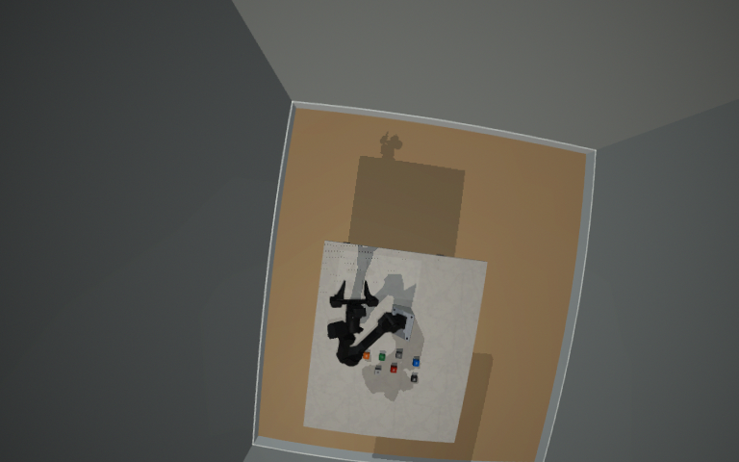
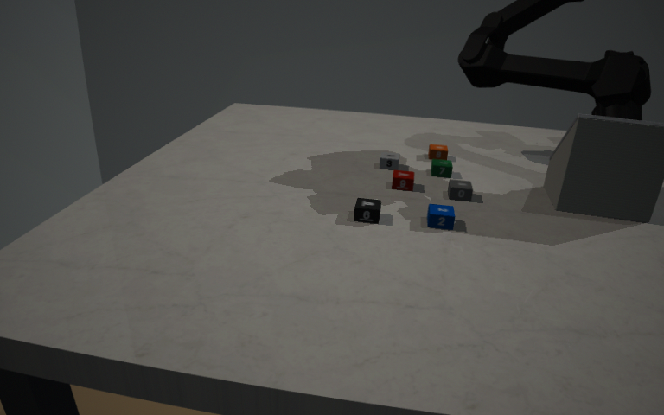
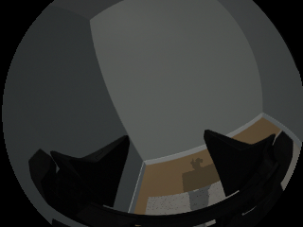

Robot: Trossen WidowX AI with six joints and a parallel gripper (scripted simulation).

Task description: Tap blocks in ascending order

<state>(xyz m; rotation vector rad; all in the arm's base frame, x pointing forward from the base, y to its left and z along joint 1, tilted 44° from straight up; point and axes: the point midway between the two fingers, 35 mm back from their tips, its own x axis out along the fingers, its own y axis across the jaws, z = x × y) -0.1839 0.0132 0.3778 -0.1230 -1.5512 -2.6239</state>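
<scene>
The grey block lies 44 cm ahead of my gripper tip, 36 cm below it and 30 cm to the left of it. From my gripper tip the other things lie so: orange block 48 cm ahead, 36 cm below, 12 cm to the left; then white block 56 cm ahead, 36 cm below, 20 cm to the left; then green block 47 cm ahead, 36 cm below, 21 cm to the left.
</scene>
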